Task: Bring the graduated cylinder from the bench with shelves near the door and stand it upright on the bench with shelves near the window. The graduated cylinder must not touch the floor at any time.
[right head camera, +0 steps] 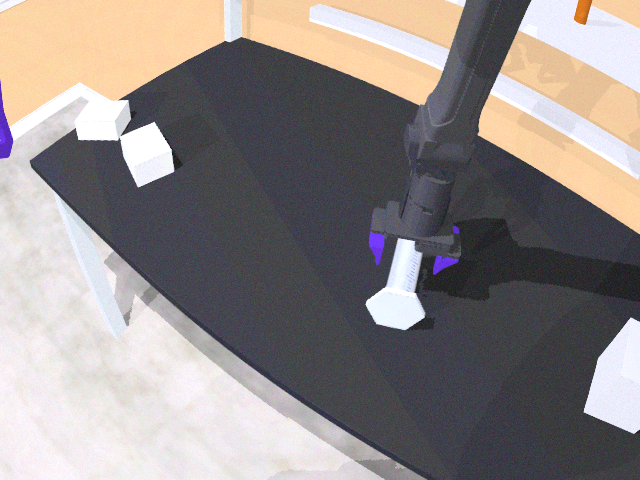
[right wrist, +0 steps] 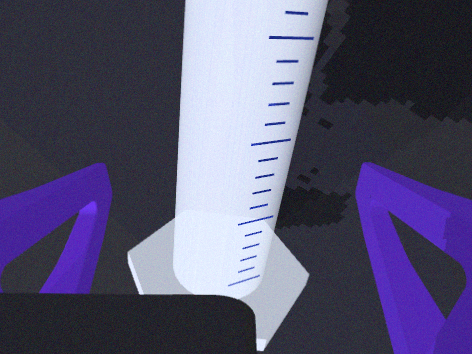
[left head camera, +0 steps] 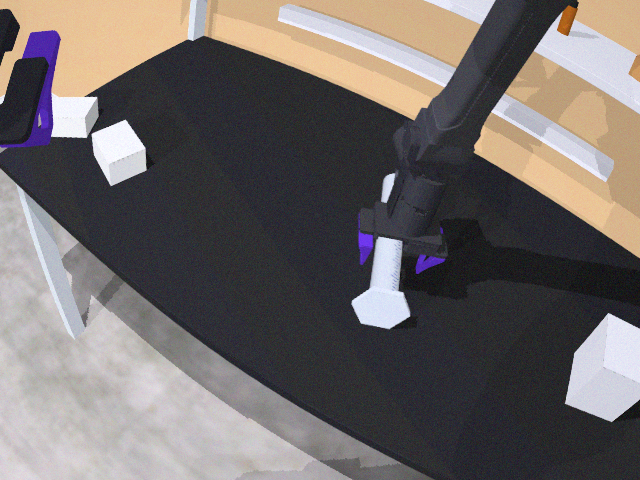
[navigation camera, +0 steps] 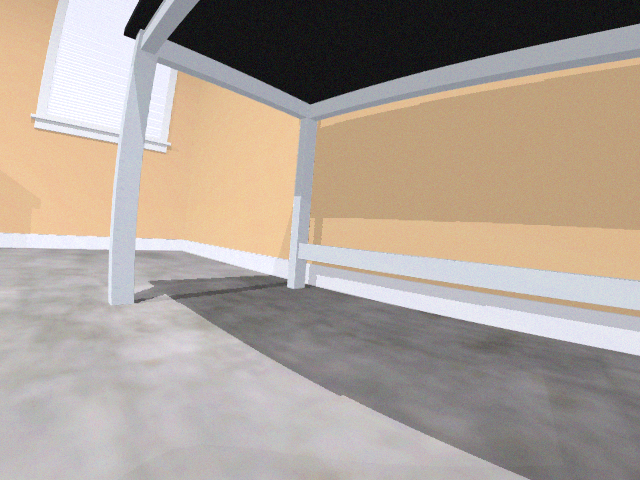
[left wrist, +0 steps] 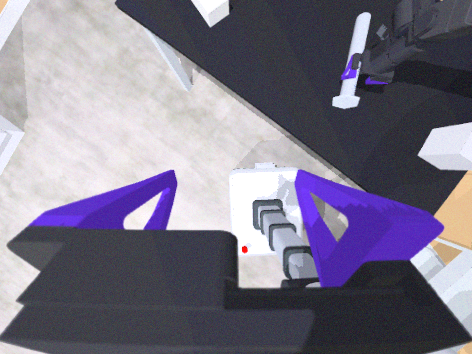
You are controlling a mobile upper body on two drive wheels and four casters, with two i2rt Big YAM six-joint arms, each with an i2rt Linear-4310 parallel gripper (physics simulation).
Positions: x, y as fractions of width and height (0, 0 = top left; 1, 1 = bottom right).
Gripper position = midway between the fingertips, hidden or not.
I see my left gripper (left wrist: 0.50, 0.50), my right gripper (right head camera: 0.64, 0.56) and a graduated cylinder (left head camera: 0.60, 0.64).
The graduated cylinder is seen too in the right head camera view (right head camera: 0.62, 0.64) and in the right wrist view (right wrist: 0.52, 0.23). My right gripper shows as well in the right wrist view (right wrist: 0.49, 0.50), in the left head camera view (left head camera: 0.61, 0.56) and in the left wrist view (left wrist: 0.75, 0.23). The navigation camera view misses the graduated cylinder: it is out of frame.
